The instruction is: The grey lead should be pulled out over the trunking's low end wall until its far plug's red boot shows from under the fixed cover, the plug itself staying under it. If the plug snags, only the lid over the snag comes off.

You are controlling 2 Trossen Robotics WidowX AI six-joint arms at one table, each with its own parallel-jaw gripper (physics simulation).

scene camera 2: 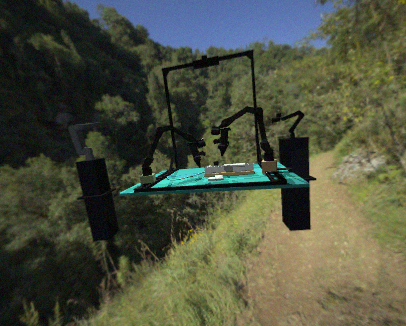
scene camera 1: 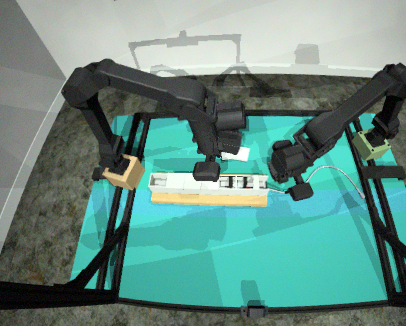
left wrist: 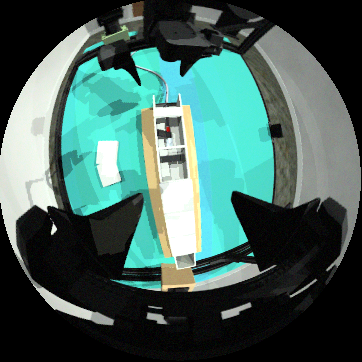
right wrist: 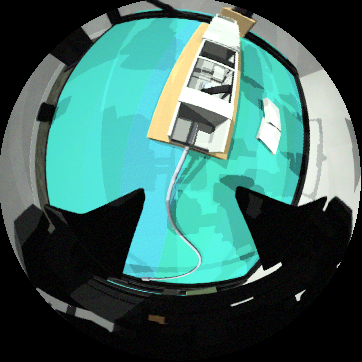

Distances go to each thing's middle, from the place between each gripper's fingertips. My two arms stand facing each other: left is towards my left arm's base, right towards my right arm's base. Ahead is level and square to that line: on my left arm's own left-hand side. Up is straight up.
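The trunking (scene camera 1: pixel 225 196) is 30 mm ahead of my right hand, 240 mm to the left of it and 40 mm below it.
My left hand is 10 mm short of the trunking, 40 mm to the right of it and 120 mm above it. Going by its middle, the trunking is nearer to my left hand than to my right hand.
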